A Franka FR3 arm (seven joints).
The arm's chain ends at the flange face. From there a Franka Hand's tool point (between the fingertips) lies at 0.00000 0.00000 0.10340 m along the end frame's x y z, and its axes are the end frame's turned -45 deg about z.
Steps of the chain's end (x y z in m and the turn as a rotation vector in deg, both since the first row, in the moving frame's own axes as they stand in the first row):
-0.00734 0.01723 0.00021 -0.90 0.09 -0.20
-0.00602 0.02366 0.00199 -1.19 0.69 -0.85
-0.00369 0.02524 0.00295 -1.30 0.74 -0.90
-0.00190 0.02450 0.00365 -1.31 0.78 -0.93
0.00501 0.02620 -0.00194 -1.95 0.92 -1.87
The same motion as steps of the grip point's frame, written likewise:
-0.01841 0.00826 0.00020 -0.70 -0.57 -0.20
-0.02161 0.01488 0.00196 -1.33 -0.35 -0.85
-0.02115 0.01785 0.00291 -1.44 -0.40 -0.90
-0.01932 0.01865 0.00361 -1.48 -0.37 -0.93
-0.01624 0.02575 -0.00201 -2.03 -0.73 -1.87

